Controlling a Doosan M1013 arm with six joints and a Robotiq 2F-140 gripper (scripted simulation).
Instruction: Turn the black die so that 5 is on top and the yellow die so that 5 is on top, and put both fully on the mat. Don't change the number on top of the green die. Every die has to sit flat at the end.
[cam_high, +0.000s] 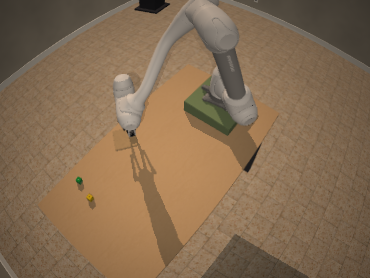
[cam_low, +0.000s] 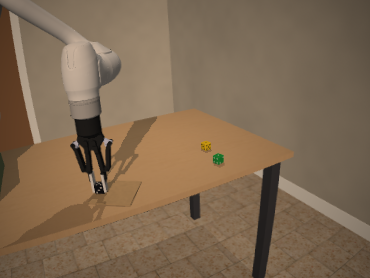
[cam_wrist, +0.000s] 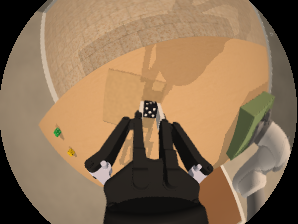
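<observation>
My gripper is now 2 cm above the black die. From my hand the other things lie so: mat: 4 cm below, 4 cm ahead, 3 cm to the right; then green die: 42 cm ahead, 11 cm to the right, 3 cm below; then yellow die: 47 cm ahead, 3 cm below, 1 cm to the left.
</observation>
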